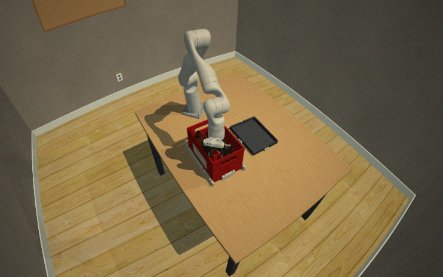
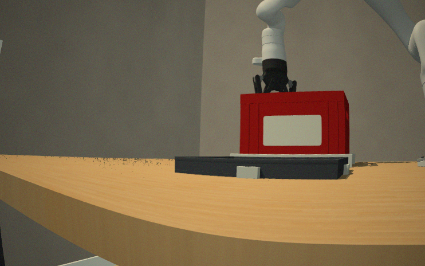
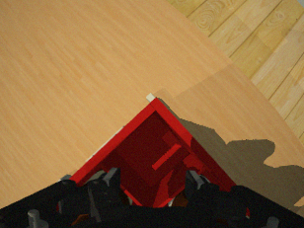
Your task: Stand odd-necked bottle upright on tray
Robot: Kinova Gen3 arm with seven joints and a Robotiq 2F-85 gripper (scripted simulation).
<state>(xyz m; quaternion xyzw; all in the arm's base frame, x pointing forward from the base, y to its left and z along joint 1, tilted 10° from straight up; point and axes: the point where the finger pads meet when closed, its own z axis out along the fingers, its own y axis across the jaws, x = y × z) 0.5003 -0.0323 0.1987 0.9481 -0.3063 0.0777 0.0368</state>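
My gripper is now 90 mm to the right of the glass bottle, 70 mm above it and 10 mm past it. Also, from my hand: dark grey tray 320 mm to the left, 160 mm behind, 140 mm below; red crate 90 mm behind, 70 mm below, 30 mm to the left.
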